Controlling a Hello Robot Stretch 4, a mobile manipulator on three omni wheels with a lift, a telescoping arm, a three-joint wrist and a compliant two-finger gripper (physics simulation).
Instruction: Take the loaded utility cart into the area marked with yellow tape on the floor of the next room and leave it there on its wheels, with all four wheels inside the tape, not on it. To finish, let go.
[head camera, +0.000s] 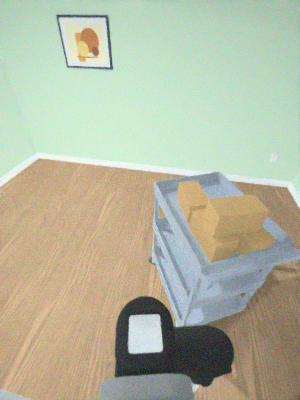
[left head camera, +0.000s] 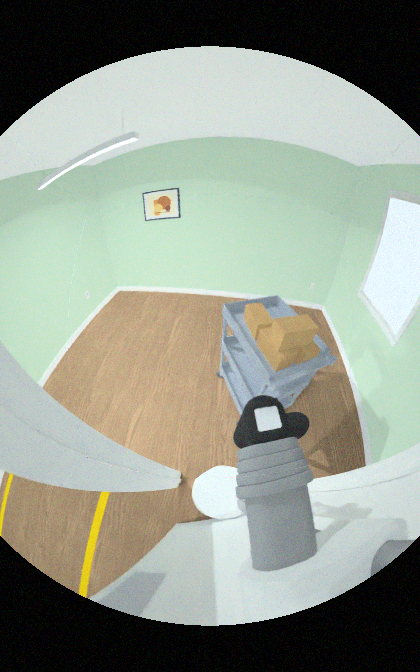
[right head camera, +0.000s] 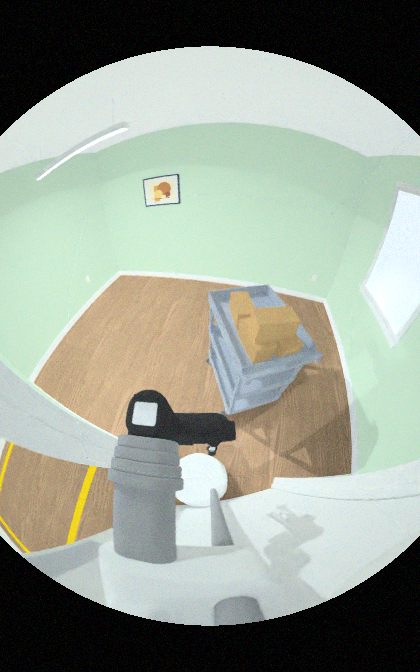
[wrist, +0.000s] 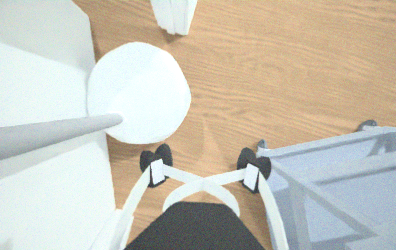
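Seen in the pictures: gripper, fingertip midpoint: (wrist: 205, 159); robot's base, link origin: (wrist: 145, 96).
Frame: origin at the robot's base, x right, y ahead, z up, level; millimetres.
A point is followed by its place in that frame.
Observation:
The blue-grey utility cart (head camera: 235, 265) {y 552, x 398, z 777 mm} (left head camera: 245, 337) (right head camera: 270, 362) (wrist: 340, 195) {y 680, x 290, z 444 mm} stands upright, right of centre in the head views and at the lower right of the wrist view. Several cardboard boxes (head camera: 237, 215) {y 630, x 371, z 999 mm} (left head camera: 295, 330) (right head camera: 275, 322) are piled on its top tray. My gripper (wrist: 205, 159) {y 207, x 87, z 890 mm} is open, with bare floor between its fingertips. Its right fingertip overlaps the near cart corner in the wrist view; contact cannot be told. Yellow tape (left head camera: 95, 540) (right head camera: 82, 500) shows partly at the lower left of both side head views, beyond a pale wall and well away from the cart.
The pale wall (left head camera: 90, 460) (right head camera: 50, 440) ends left of my arm, between the cart's room and the tape. Another white surface (wrist: 45, 115) {y -203, x 78, z 445 mm} is close at the left of the wrist view. Green walls stand behind the cart and to its right, where a window (left head camera: 397, 260) (right head camera: 397, 265) shows.

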